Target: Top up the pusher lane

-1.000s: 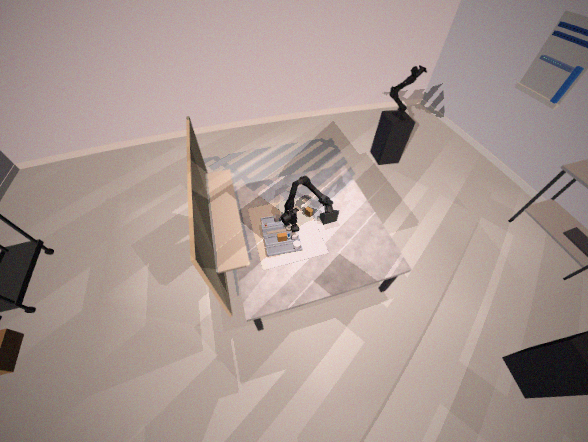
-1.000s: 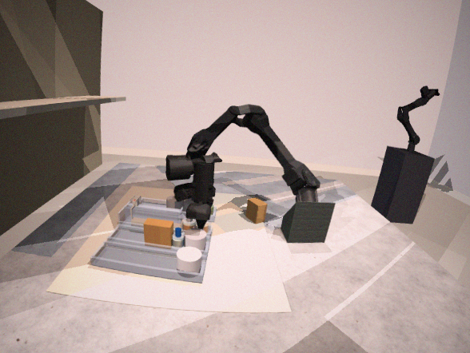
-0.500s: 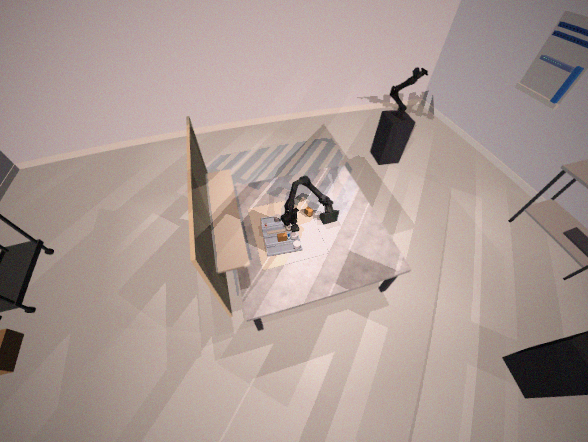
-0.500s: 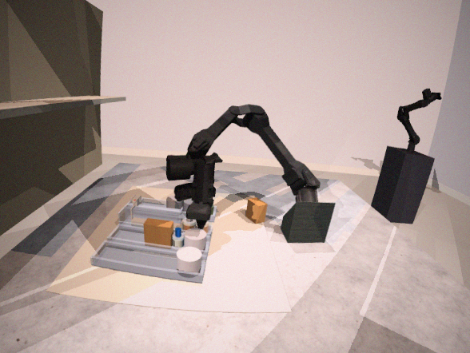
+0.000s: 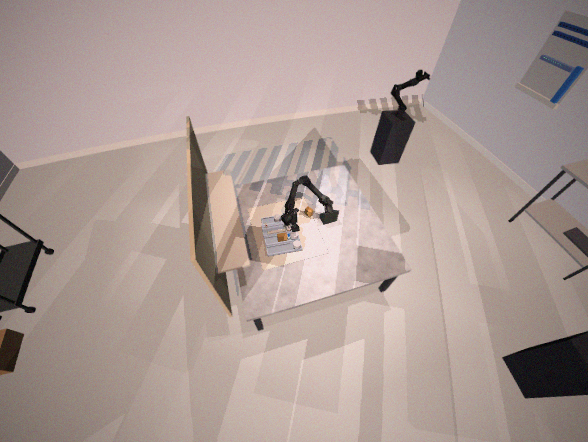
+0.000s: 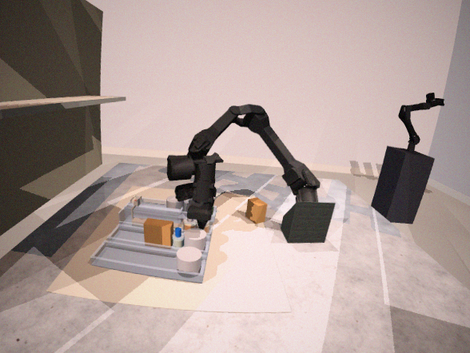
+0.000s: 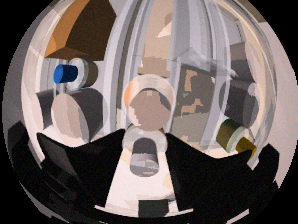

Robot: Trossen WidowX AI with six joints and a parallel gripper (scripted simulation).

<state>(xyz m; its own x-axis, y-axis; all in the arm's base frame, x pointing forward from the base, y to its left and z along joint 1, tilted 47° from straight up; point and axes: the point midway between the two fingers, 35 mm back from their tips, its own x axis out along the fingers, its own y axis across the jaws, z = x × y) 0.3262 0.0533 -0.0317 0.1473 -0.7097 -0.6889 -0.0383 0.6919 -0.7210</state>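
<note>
The orange box is 11 cm ahead of my gripper tip, 8 cm to the left of it and 1 cm above it.
</note>
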